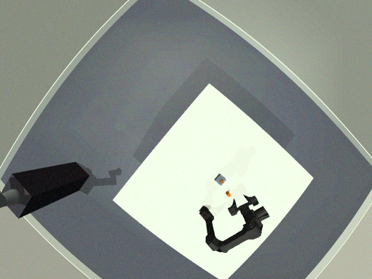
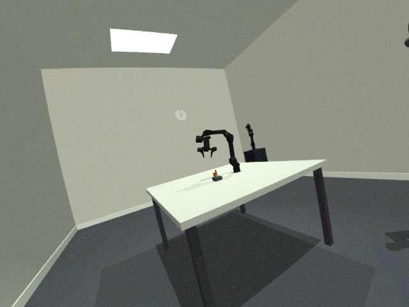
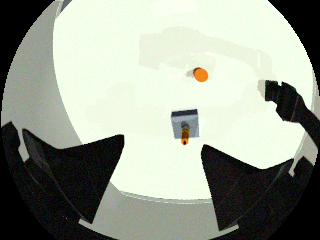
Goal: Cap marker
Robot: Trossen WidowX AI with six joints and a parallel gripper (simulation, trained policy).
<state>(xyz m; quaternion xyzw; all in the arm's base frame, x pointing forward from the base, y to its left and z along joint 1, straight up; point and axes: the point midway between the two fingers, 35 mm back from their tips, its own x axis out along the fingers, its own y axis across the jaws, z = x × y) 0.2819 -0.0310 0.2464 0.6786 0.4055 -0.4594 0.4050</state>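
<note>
Right now the orange cap is 5 cm behind my gripper tip, 3 cm to the right of it and 19 cm below it. The rest, counted from my gripper tip: grey holder block 10 cm to the left, 20 cm below.
</note>
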